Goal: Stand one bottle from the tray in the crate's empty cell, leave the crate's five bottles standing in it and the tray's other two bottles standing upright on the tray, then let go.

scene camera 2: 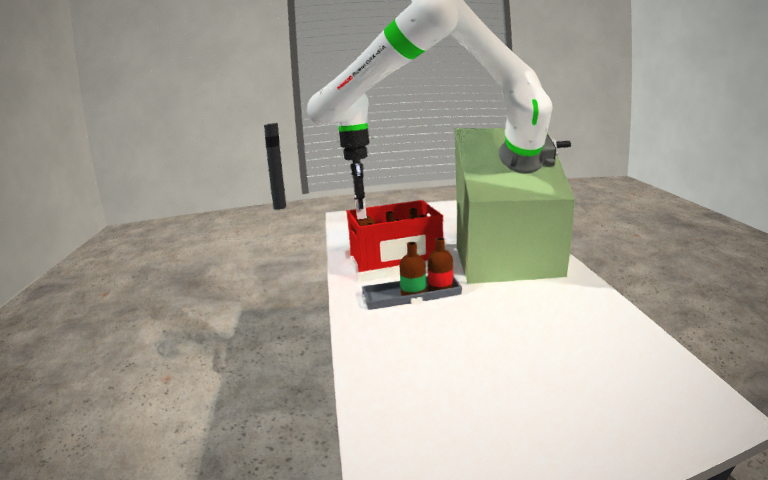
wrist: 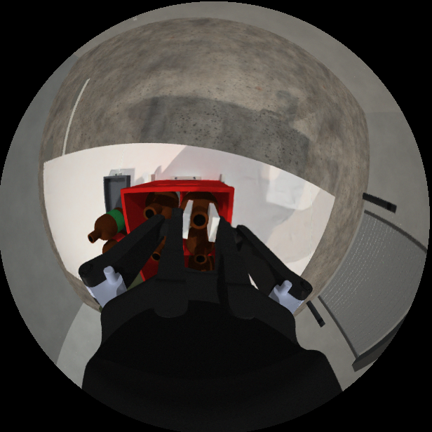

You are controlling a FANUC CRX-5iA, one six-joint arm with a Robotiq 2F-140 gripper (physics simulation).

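Pixels of known places: gripper, fingertip midpoint: [scene camera 2: 361, 217]; arm's base, link origin: [scene camera 2: 521, 157].
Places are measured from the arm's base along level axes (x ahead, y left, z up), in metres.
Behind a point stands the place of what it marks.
My gripper [scene camera 2: 361, 212] {x 0.518, y -0.106, z -0.196 m} [wrist: 199, 210] is shut on the neck of a brown bottle [scene camera 2: 365, 221] {x 0.507, y -0.080, z -0.204 m} [wrist: 199, 201]. The bottle is upright and sits down inside the left end of the red crate [scene camera 2: 368, 243] {x 0.504, y 0.029, z -0.238 m} [wrist: 228, 205], its shoulder about level with the rim; its base is hidden. Other brown bottles stand in the crate, with necks showing beside and behind the held one. On the dark tray [scene camera 2: 382, 294] {x 0.478, y 0.151, z -0.352 m} [wrist: 116, 190], a green-labelled bottle [scene camera 2: 412, 271] {x 0.394, y 0.197, z -0.265 m} [wrist: 107, 225] and a red-labelled bottle [scene camera 2: 440, 266] {x 0.313, y 0.183, z -0.265 m} stand upright at the right part in the scene view.
The white table [scene camera 2: 481, 362] {x 0.281, y 0.520, z -0.357 m} [wrist: 70, 200] carries the crate and the tray, which lies in front of the crate in the scene view. A green block [scene camera 2: 518, 237] {x 0.065, y 0.151, z -0.212 m} under the arm's base stands to the right of the crate. A dark post [scene camera 2: 275, 169] shows at the left.
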